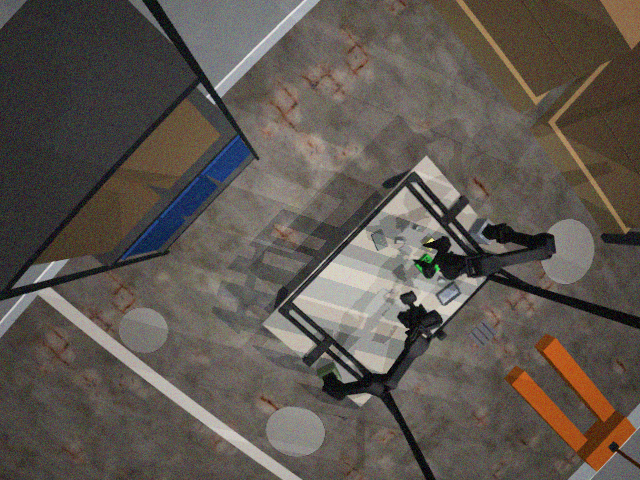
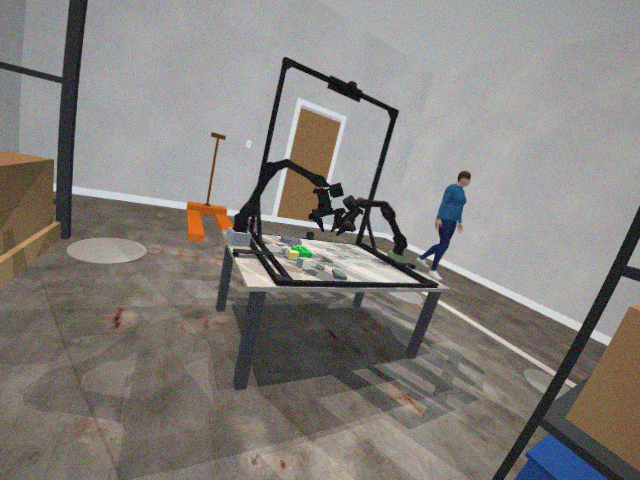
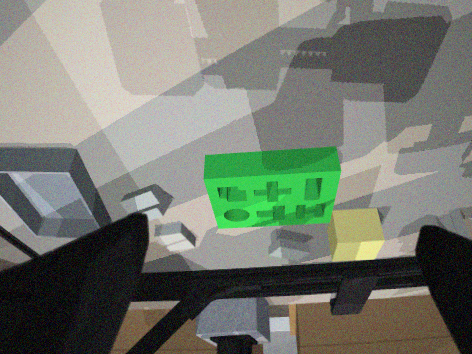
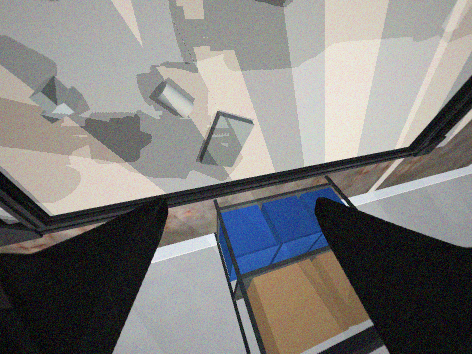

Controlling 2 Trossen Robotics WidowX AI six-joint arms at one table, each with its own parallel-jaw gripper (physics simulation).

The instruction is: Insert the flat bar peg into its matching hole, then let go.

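Observation:
A green block (image 1: 426, 261) (image 2: 302, 250) (image 3: 270, 189) with several shaped holes lies on the table (image 1: 347, 281) (image 2: 256, 276). A flat grey slab peg (image 4: 224, 144) (image 1: 379, 239) (image 2: 339, 273) lies apart from it near the table's frame edge, with a grey cylinder (image 4: 173, 96) beside it. Small grey pegs (image 3: 145, 201) (image 3: 175, 233) (image 3: 289, 242) lie around the block. My left gripper (image 1: 409, 299) (image 2: 343, 224) is open and empty, above the table short of the block. My right gripper (image 1: 433, 257) (image 2: 320, 220) (image 4: 242, 204) is open and empty, high over the block.
A yellow cube (image 3: 355, 233) (image 2: 292, 254) (image 1: 430, 241) sits against the block's corner. A black frame rail (image 3: 270, 281) (image 4: 256, 184) runs along the table edge. A grey box (image 3: 73, 189) stands at the left. A shelf with blue bins (image 4: 256, 228) stands on the floor beyond. A person (image 2: 449, 224) walks at the far side.

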